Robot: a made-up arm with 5 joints.
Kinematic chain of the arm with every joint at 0, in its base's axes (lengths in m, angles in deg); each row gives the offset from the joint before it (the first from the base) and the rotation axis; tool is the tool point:
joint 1: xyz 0 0 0.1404 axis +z
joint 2: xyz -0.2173 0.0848 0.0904 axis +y
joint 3: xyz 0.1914 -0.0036 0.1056 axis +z
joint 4: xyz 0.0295 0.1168 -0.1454 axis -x
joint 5: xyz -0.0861 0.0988 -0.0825 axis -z
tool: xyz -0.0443 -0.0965 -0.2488
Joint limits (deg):
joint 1: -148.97..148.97
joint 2: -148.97..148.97
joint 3: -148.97..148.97
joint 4: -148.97..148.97
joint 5: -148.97..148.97
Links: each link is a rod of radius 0.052 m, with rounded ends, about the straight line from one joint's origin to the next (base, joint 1, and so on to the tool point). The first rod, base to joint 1, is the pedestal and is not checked.
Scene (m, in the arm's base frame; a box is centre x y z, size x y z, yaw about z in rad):
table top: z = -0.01
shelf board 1: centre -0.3 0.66 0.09 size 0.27 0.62 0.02 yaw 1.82
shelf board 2: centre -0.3 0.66 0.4 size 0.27 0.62 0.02 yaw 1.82
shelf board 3: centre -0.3 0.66 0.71 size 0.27 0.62 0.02 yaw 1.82
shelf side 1: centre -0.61 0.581 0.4 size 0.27 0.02 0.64 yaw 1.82
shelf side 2: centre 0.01 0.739 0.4 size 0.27 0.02 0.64 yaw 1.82
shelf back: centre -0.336 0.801 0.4 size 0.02 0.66 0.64 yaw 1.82
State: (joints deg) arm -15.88 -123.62 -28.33 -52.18 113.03
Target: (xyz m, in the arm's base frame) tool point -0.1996 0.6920 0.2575
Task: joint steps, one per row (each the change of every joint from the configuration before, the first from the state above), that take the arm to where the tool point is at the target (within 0.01 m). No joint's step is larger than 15 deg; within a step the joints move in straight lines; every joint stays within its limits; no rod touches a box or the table.
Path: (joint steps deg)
1: 7.37 -1.14 4.34 13.58 -3.97
2: 7.36 -1.15 4.34 13.57 -3.97
3: 7.37 -1.14 4.34 13.58 -3.97
4: 3.39 -5.48 12.06 -9.23 -0.68
5: 3.39 -5.48 12.06 -9.23 -0.69
6: 3.39 -5.48 12.06 -9.23 -0.69
7: 3.40 -5.48 12.06 -9.23 -0.68
8: -10.50 0.21 -12.39 -8.55 4.70
9: -10.49 0.22 -12.38 -8.55 4.71
10: -10.49 0.21 -12.39 -8.55 4.71
11: -10.49 0.21 -12.38 -8.55 4.70

